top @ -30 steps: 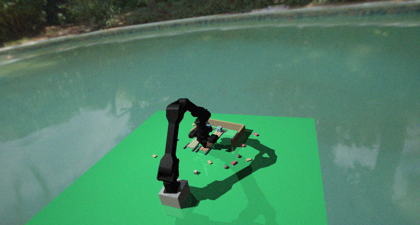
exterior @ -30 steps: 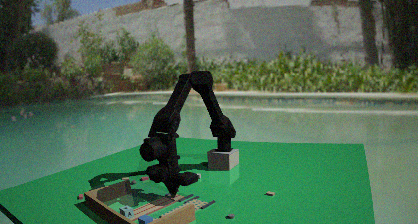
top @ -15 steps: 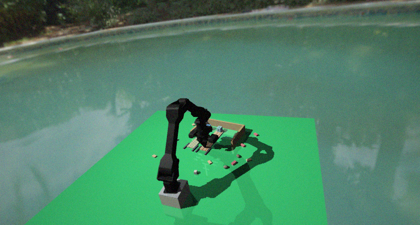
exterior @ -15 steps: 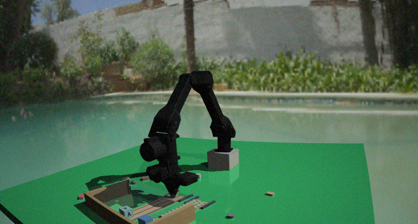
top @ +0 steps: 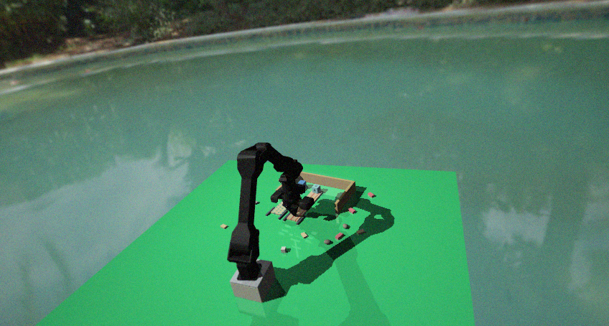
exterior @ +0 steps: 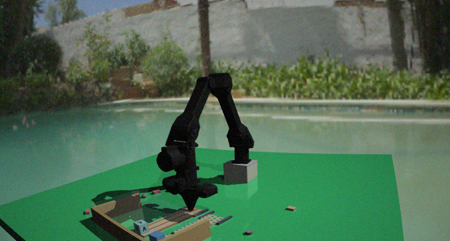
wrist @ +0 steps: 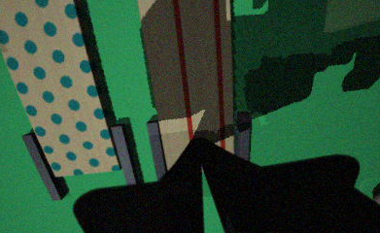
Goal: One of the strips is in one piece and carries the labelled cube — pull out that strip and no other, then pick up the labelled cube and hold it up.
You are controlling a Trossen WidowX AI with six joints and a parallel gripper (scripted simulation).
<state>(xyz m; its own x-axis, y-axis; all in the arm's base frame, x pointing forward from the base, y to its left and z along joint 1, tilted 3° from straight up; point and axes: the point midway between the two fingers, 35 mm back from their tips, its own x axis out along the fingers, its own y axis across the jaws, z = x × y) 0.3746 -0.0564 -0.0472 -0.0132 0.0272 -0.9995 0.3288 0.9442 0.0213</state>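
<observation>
My gripper tip is now 9 cm short of the dotted strip and 7 cm to the right of it.
</observation>
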